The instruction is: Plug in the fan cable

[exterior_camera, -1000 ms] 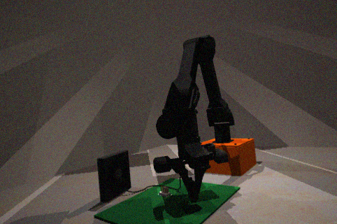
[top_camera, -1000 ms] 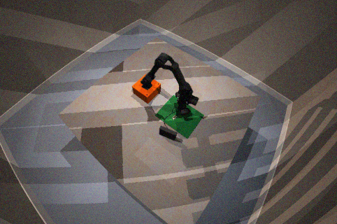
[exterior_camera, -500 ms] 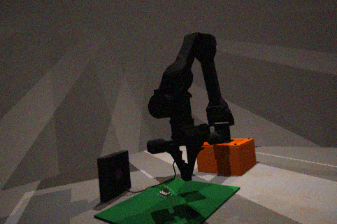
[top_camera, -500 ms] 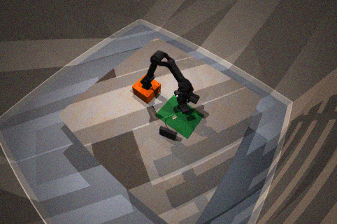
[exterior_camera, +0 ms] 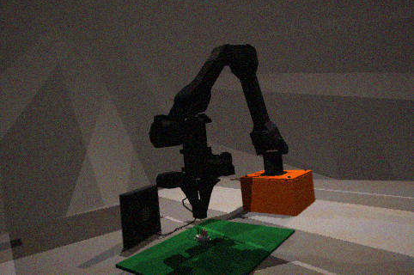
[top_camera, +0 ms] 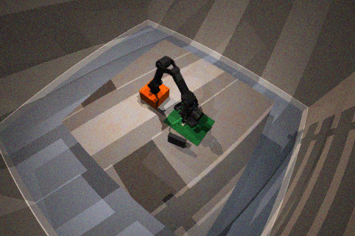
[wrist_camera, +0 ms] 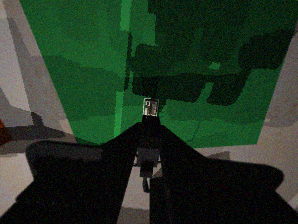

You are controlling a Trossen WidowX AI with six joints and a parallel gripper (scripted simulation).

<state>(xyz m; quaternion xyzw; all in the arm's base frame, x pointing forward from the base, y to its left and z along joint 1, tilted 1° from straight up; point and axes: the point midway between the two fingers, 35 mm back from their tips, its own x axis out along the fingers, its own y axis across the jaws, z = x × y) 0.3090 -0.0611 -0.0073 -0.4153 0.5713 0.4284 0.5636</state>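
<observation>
Right now my gripper tip is 8 cm above the green board, 4 cm to the right of it and 3 cm short of it. Round my gripper tip: black fan plug 1 cm to the right, 1 cm above; then black fan 15 cm to the right, 3 cm ahead.
</observation>
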